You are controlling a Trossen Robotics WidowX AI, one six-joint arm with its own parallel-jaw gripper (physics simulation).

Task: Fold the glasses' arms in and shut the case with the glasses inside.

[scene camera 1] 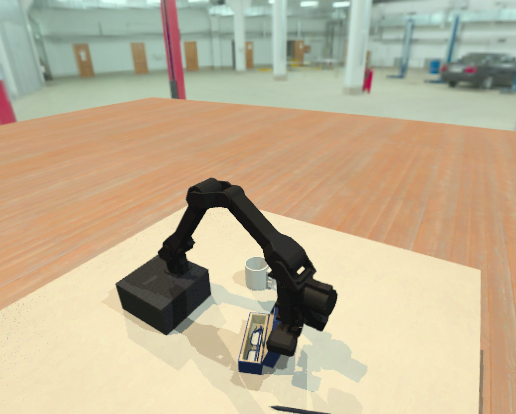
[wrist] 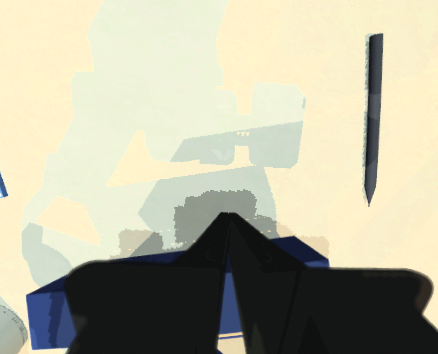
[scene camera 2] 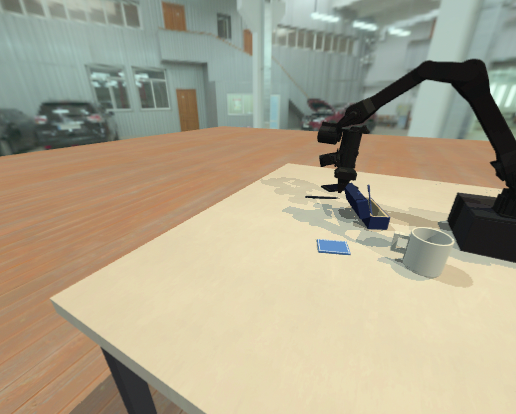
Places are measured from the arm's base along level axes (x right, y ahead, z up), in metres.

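Where they show: gripper, between the fingertips: (wrist: 227,220) (scene camera 2: 339,192); arm's base, origin of its link: (scene camera 1: 178,269) (scene camera 2: 512,214).
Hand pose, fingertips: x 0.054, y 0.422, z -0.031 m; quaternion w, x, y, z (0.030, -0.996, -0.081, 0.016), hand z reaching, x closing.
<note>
Things, the pixels of their centre, and the offset from my fingertips. "spot": a spot on its surface instead.
- dark-blue glasses, a spot on its surface: (scene camera 1: 255,340) spot: dy -0.112, dx -0.007, dz -0.065 m
- white mug, middle of its body: (scene camera 2: 420,248) (scene camera 1: 260,273) dy -0.221, dx -0.224, dz -0.026 m
- blue card, middle of its body: (scene camera 2: 332,246) dy -0.029, dx -0.237, dz -0.071 m
- dark pen, middle of its body: (wrist: 373,129) (scene camera 1: 299,411) (scene camera 2: 322,197) dy +0.072, dx +0.109, dz -0.069 m
- dark flat thing, middle of its body: (scene camera 2: 339,187) dy +0.030, dx +0.275, dz -0.070 m
The blue case (scene camera 1: 250,368) (scene camera 2: 378,222) stands open. Its lid (scene camera 1: 272,358) (scene camera 2: 356,200) (wrist: 45,317) is raised and tilted on the side away from the robot's base. The dark-blue glasses (scene camera 1: 255,340) lie in the case bottom; one glasses arm (scene camera 2: 369,194) sticks upright out of it. The other arm's pose cannot be told. My gripper (scene camera 2: 342,190) (wrist: 227,220) is shut and empty, with its fingertips pointing down close by the lid's outer side. Whether they touch it cannot be told. In the wrist view the fingers cover the middle of the lid; in scene camera 1 the fingertips are hidden.
A white mug (scene camera 1: 256,274) (scene camera 2: 429,252) (wrist: 9,327) stands near the case. A blue card (scene camera 2: 333,247) lies on the cream table. A dark pen (scene camera 1: 300,410) (scene camera 2: 321,197) (wrist: 374,115) lies beyond the lid. Another dark flat thing (scene camera 2: 330,188) shows behind the pen.
</note>
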